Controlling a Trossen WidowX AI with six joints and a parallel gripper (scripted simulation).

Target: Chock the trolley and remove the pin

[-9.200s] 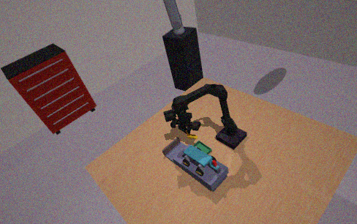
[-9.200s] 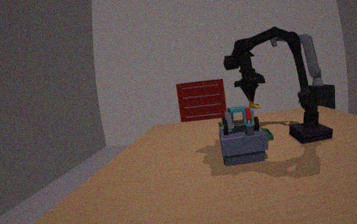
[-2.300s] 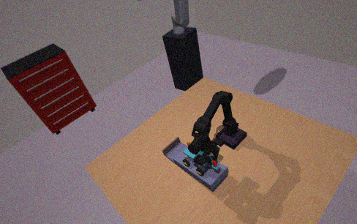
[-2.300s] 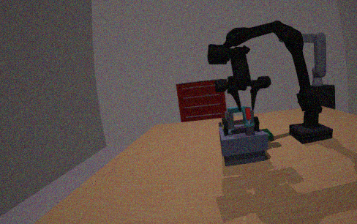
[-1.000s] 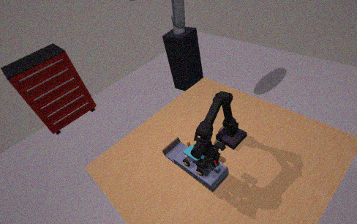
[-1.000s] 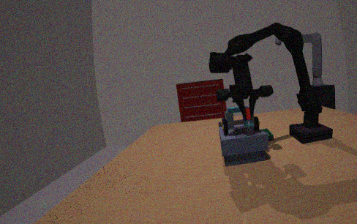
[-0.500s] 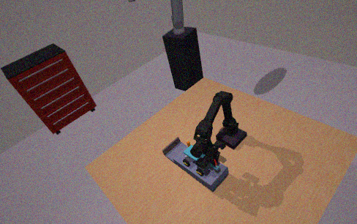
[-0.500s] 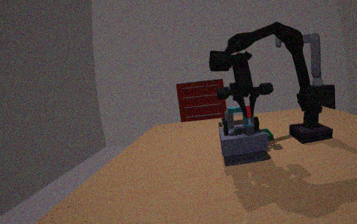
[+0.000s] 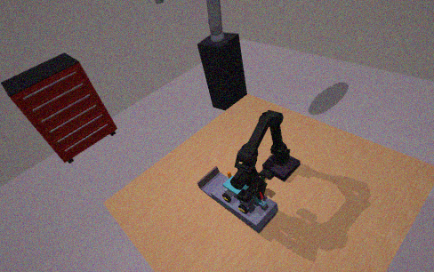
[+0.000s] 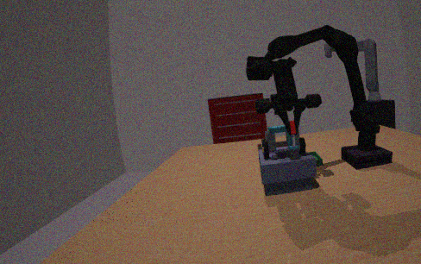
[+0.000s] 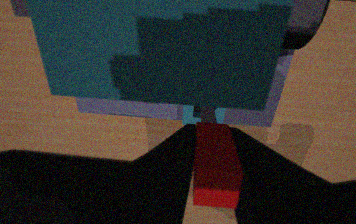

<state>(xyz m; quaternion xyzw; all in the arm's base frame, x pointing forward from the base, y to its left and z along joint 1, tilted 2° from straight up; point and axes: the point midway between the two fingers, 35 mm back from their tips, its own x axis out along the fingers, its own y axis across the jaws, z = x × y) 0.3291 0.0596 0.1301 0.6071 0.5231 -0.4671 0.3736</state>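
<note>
My gripper tip is now 19 cm to the left of the green tray, 15 cm above it and 13 cm past it. From my gripper tip the other things lie so: grey ramp: 12 cm to the right, 10 cm below; teal trolley: 11 cm to the right, 4 cm below; red-headed stop pin: right at my gripper tip.
</note>
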